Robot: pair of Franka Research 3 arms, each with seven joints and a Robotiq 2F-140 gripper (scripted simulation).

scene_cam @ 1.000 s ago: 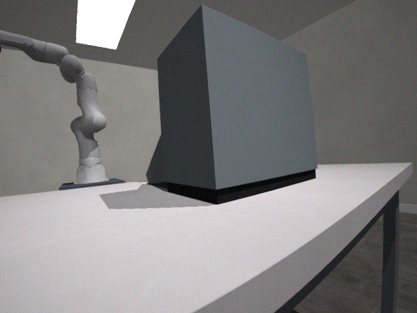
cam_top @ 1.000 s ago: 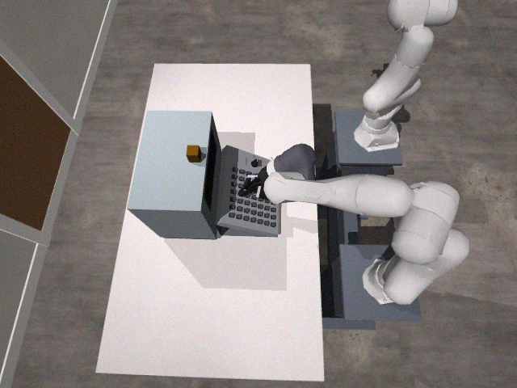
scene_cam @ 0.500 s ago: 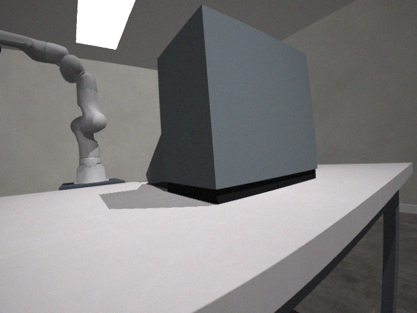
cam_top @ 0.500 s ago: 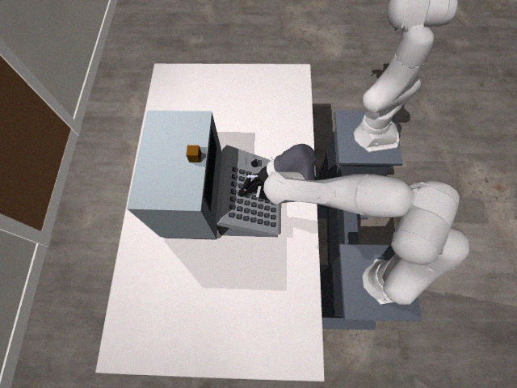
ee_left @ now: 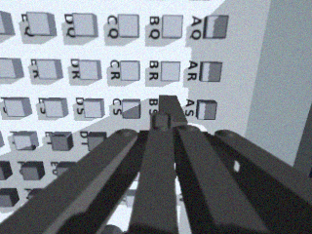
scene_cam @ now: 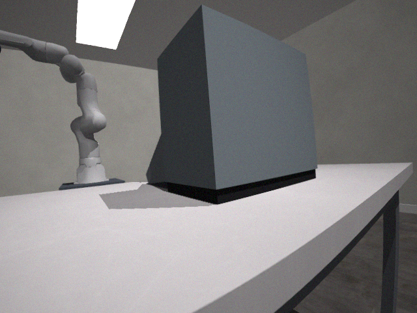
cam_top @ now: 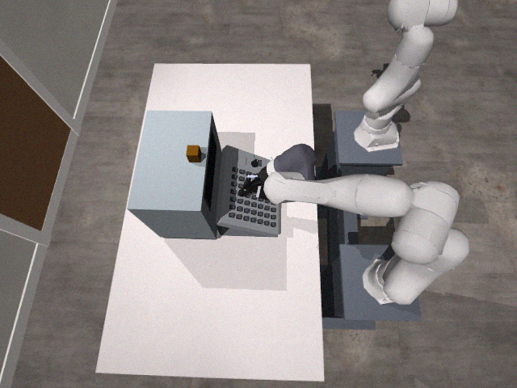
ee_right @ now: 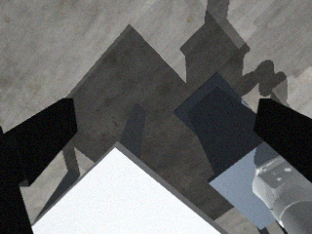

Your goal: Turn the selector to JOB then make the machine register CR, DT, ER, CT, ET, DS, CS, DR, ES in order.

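Now: the sloped key panel 1 cm behind my left hand, 5 cm to the right of it and 10 cm below it. The rest, counted from my left hand: black selector: 3 cm behind, 16 cm to the right, 6 cm below.
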